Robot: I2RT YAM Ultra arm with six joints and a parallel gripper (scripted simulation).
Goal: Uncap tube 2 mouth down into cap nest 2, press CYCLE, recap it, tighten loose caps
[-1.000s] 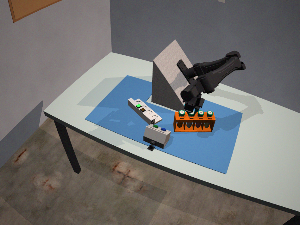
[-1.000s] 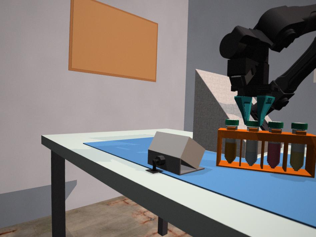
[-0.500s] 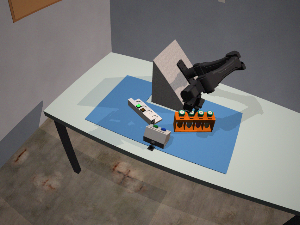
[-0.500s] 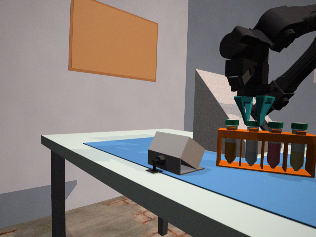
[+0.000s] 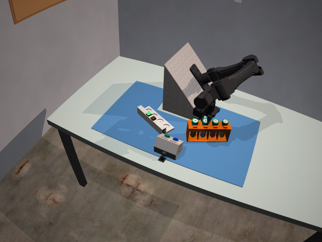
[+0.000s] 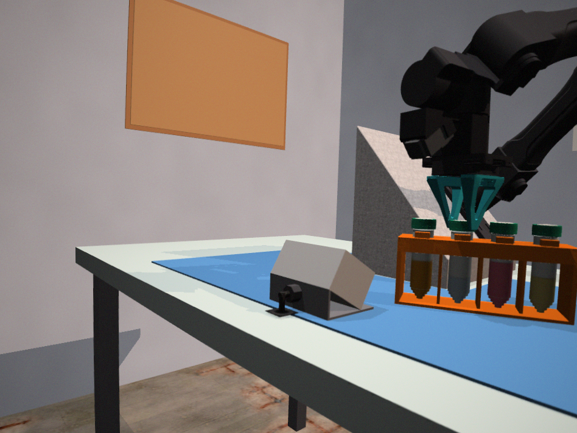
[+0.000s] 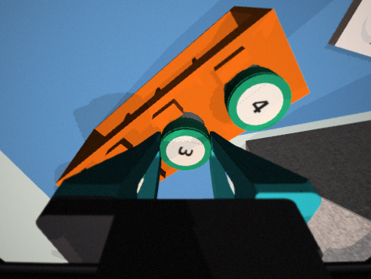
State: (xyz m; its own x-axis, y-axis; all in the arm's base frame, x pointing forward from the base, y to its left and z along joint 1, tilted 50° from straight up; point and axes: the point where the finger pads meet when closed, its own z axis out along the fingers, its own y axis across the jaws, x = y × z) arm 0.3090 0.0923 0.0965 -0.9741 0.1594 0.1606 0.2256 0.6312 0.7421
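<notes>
The cap 4 is 20 mm ahead of my hand and 50 mm to the right of it. The rest, counted from my hand: cap 3: right at my hand; cap 2: 20 mm behind, 50 mm to the left; cap 1: 50 mm behind, 90 mm to the left.
</notes>
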